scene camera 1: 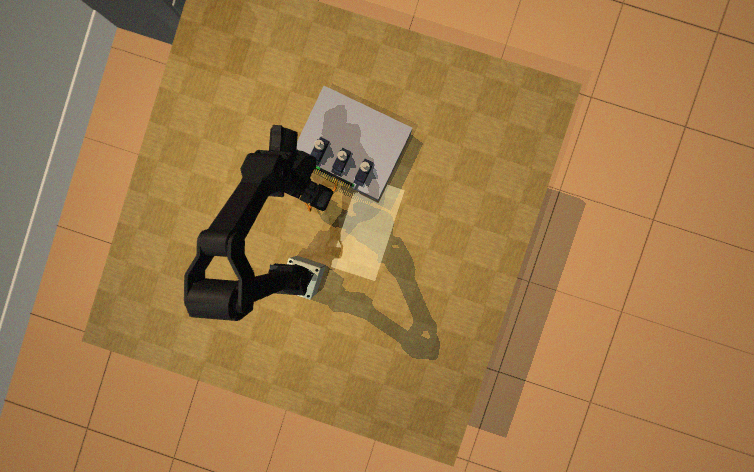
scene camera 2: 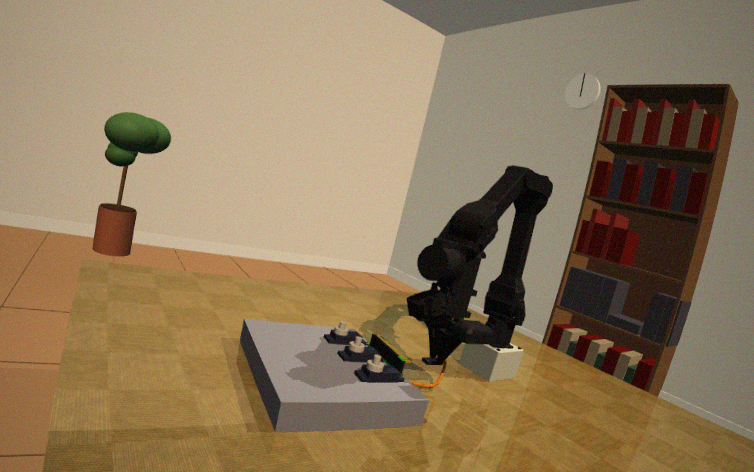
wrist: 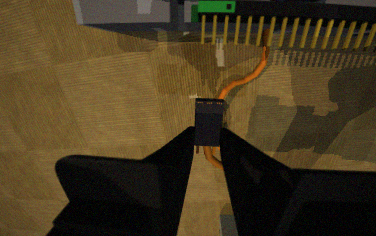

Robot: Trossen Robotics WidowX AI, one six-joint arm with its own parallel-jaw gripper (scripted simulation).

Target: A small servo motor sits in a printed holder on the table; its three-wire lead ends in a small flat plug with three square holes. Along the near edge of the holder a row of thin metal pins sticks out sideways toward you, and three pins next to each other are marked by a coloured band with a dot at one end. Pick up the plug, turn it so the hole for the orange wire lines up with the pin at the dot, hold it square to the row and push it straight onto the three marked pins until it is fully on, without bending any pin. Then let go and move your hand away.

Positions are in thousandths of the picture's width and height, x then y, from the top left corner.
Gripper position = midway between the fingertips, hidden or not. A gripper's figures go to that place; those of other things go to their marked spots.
Labels:
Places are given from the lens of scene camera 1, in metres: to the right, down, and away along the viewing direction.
my gripper (scene camera 1: 406,406): -0.21, -0.13, 0.73
grey holder (scene camera 1: 458,262): -0.10, -0.34, 0.75

